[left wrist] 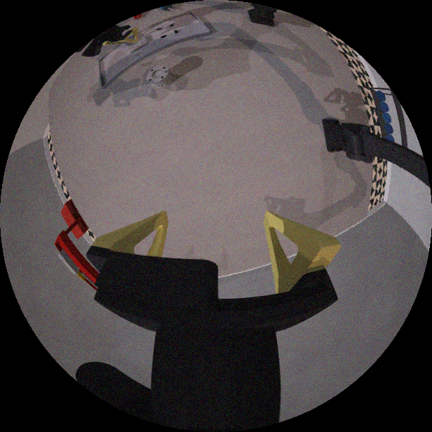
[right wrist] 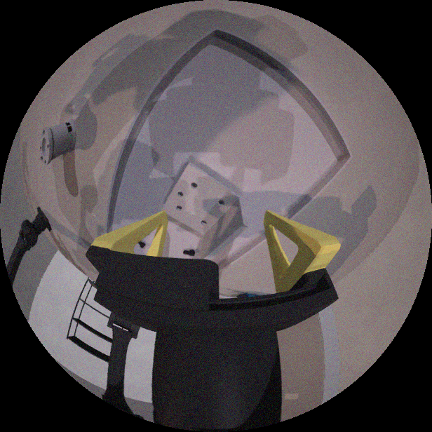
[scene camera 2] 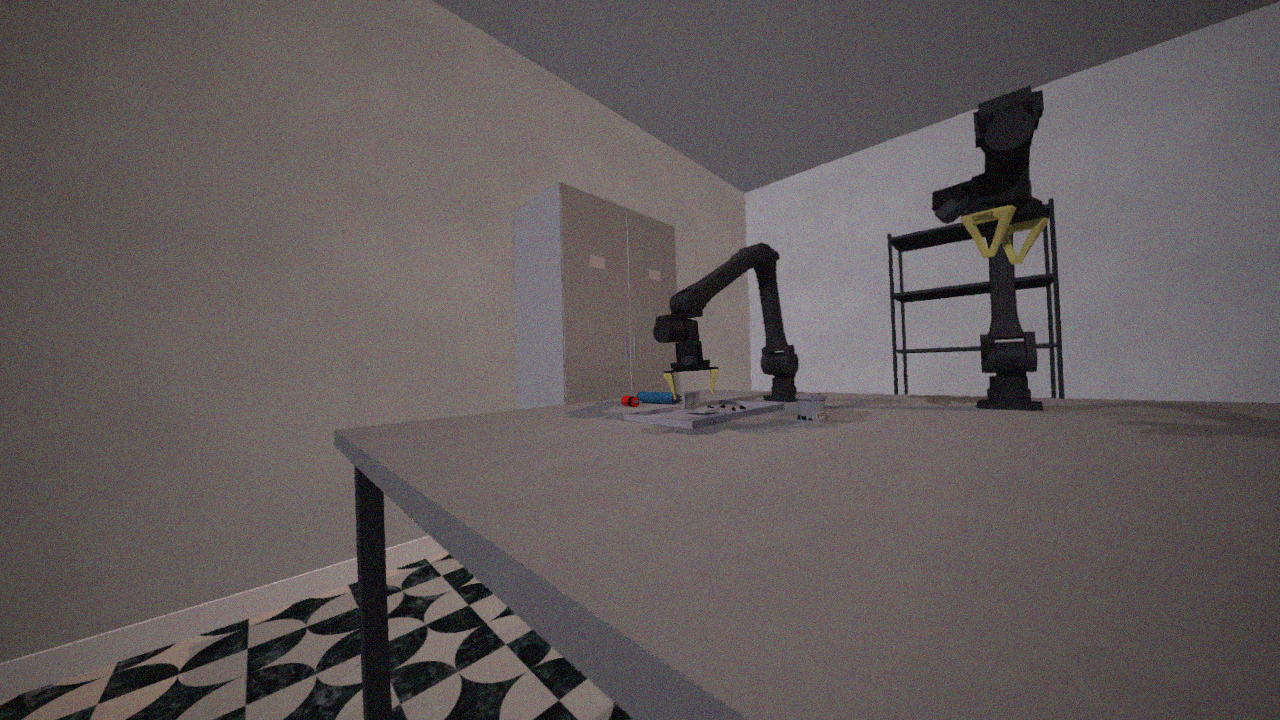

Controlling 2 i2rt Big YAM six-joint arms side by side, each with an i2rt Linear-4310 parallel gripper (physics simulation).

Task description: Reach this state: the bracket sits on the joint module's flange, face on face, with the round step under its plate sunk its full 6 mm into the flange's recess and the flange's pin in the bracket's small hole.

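Frame: origin at the left arm's base, x right, y ahead, z up, level; millimetres.
Seen in the pictures: left gripper, fingertip midpoint: [scene camera 2: 1003,260]; right gripper, fingertip midpoint: [scene camera 2: 693,398]; left arm's base, origin of the base link: [scene camera 2: 1009,408]; right arm's base, origin of the base link: [scene camera 2: 783,400].
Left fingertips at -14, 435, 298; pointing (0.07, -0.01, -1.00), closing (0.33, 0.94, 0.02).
Offsets run from my left fingertips to a thing's middle, as dx, dy, dz. "*": to the spot under its first point.
The pale bracket {+595, +89, -266} [scene camera 2: 690,400] [right wrist: 202,200] lies in the tray {+588, +65, -290} [scene camera 2: 682,422] [right wrist: 280,63]. The right wrist view shows its plate with several holes and a second, shaded side. The round step does not show. My right gripper [scene camera 2: 693,393] [right wrist: 215,215] is open and low over the tray; the bracket shows just past and between its fingertips, nearer the picture-left one, not gripped. The grey joint module {+320, +54, -266} [scene camera 2: 810,411] [left wrist: 158,75] [right wrist: 60,139] stands apart on the table beside the tray, flange up. Its pin is too small to tell. My left gripper [scene camera 2: 1004,259] [left wrist: 215,216] is open, empty and high above the table.
Dark screws [right wrist: 189,252] [right wrist: 142,245] lie in the tray near the bracket. A blue tool handle {* +897, -55, -272} [scene camera 2: 657,396] and a red object {+910, +47, -281} [scene camera 2: 630,401] lie behind the tray in the scene view. A cabinet [scene camera 2: 595,304] and a shelf rack [scene camera 2: 1056,313] stand behind the table.
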